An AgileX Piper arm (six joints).
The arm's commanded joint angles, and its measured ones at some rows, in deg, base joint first. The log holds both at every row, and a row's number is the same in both.
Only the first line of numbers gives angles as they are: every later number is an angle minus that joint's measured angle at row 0.
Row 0, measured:
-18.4 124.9 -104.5 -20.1 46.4 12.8
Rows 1 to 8, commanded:
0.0 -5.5 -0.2 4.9 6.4 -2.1
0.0 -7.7 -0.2 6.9 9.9 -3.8
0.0 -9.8 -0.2 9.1 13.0 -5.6
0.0 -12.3 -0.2 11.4 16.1 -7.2
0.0 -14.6 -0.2 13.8 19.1 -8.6
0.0 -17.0 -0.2 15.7 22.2 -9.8
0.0 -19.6 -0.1 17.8 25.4 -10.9
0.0 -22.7 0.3 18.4 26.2 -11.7
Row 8, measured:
0.0 -18.6 0.0 17.1 22.4 -10.1
